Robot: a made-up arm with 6 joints. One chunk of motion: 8 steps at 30 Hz.
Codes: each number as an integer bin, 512 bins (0 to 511) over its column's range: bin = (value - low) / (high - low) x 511, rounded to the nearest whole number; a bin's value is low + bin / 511 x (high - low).
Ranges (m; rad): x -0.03..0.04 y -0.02..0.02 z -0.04..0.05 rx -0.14..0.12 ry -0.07..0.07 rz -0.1..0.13
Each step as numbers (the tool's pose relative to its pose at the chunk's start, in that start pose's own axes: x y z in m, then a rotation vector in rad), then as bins.
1 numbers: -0.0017 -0.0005 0.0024 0.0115 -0.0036 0.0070
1 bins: 207 249 241 298 242 238
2 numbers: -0.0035 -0.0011 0.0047 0.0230 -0.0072 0.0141
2 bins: 193 241 254 320 229 254
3 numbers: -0.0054 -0.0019 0.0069 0.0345 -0.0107 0.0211
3 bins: 180 231 266 343 216 269
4 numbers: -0.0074 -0.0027 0.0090 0.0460 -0.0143 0.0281
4 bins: 165 221 278 366 203 285
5 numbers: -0.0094 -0.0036 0.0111 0.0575 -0.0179 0.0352
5 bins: 150 210 290 388 190 300
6 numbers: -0.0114 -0.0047 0.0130 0.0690 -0.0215 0.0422
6 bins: 136 195 301 411 177 316
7 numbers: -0.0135 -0.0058 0.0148 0.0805 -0.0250 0.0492
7 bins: 120 181 311 433 164 331
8 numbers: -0.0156 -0.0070 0.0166 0.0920 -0.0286 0.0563
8 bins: 105 166 321 456 151 347
